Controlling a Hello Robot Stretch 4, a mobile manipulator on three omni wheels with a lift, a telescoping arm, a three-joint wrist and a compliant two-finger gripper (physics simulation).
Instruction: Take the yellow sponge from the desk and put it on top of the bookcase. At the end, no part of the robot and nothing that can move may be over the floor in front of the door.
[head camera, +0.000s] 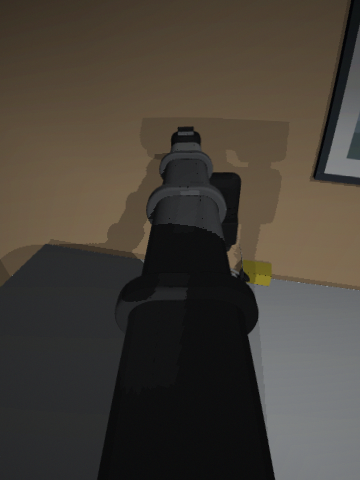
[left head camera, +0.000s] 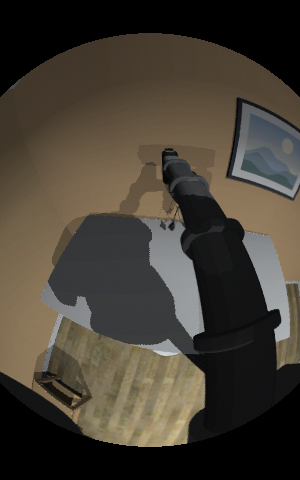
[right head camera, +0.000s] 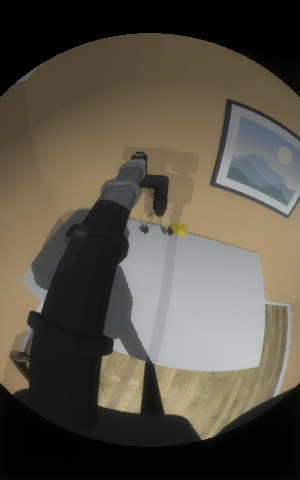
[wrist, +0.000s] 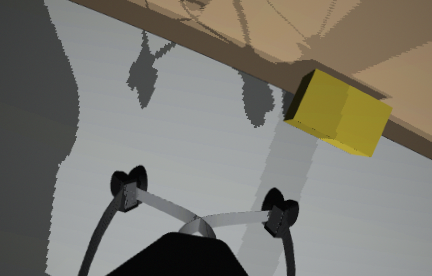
Note:
In view: the gripper (wrist: 205, 192), a yellow sponge (wrist: 323, 106) and a grey desk (head camera: 68, 346).
The grey desk also shows in the left head camera view (left head camera: 127, 278), in the right head camera view (right head camera: 188, 302) and in the wrist view (wrist: 93, 94).

